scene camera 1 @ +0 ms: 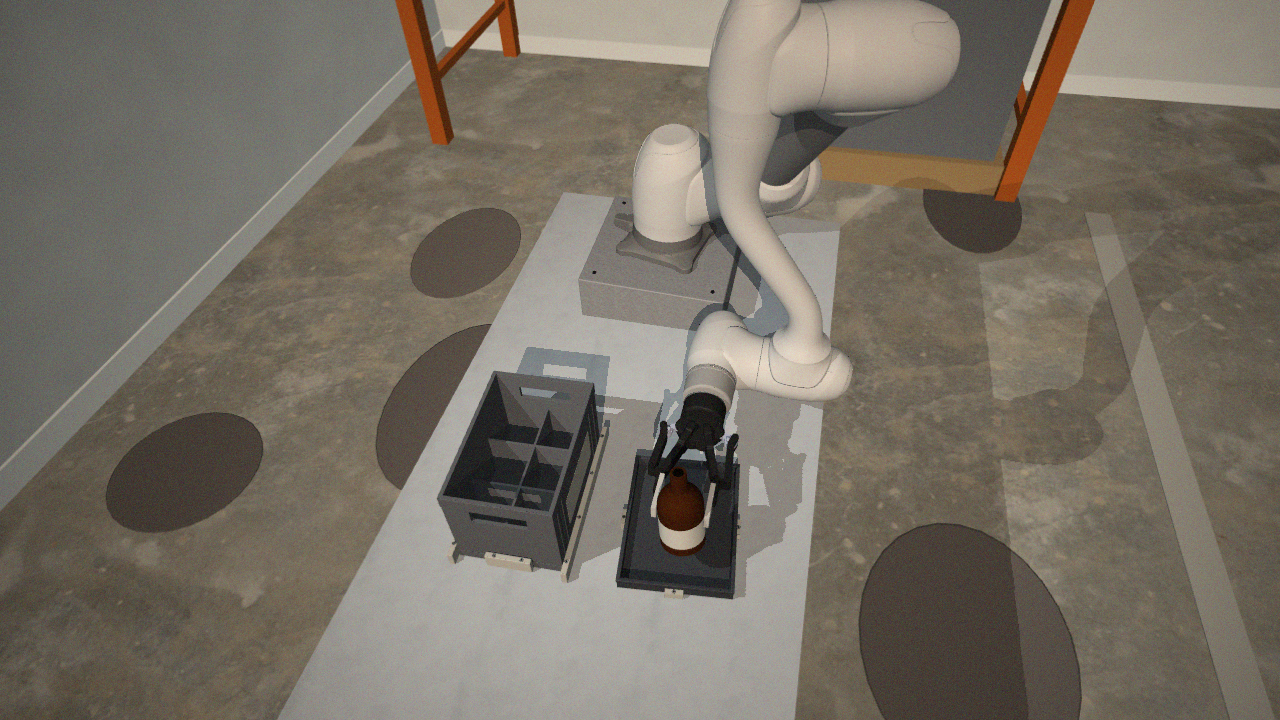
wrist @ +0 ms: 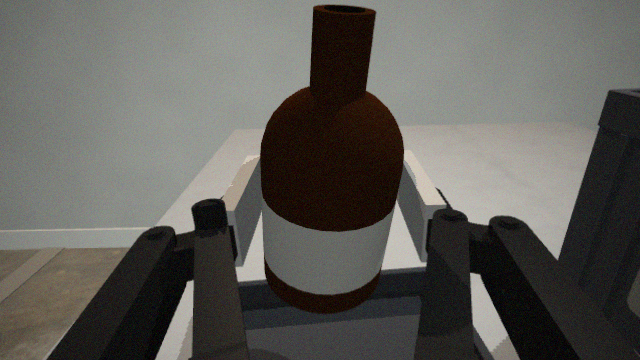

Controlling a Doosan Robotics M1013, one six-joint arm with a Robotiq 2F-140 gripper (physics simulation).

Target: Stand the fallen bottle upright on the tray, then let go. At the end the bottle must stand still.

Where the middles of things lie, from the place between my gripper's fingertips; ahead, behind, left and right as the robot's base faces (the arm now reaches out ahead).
Right now the brown bottle [scene camera 1: 680, 504] is 1 cm behind my hand and 1 cm above it.
